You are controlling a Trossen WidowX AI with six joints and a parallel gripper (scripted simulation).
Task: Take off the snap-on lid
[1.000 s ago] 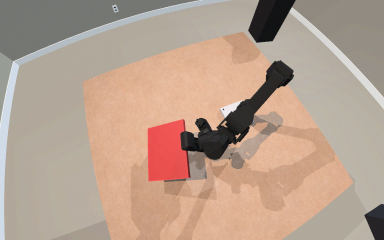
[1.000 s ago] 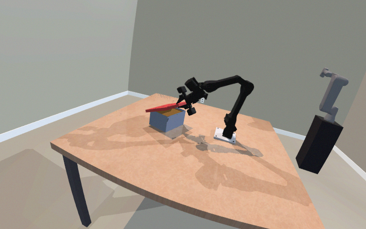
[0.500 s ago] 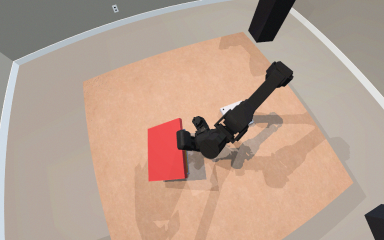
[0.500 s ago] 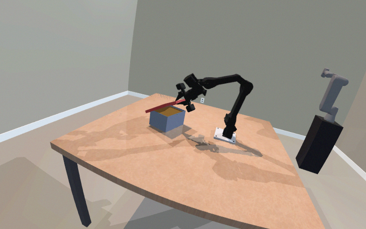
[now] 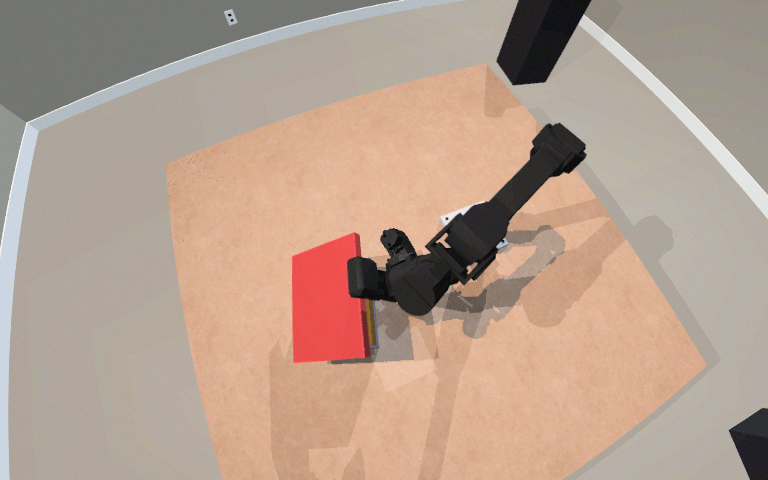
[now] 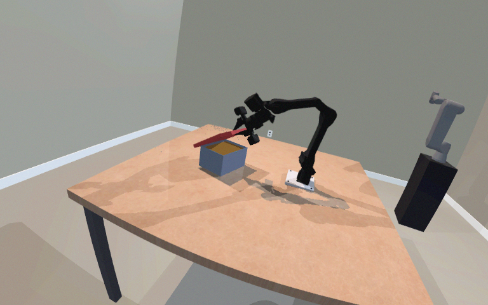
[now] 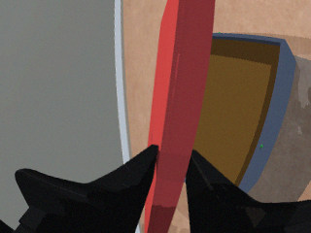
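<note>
Now: gripper tip 7 cm short of the red lid, 4 cm above it and 1 cm to the left of it. Round my gripper tip: blue-grey storage box 14 cm below, 4 cm ahead.
</note>
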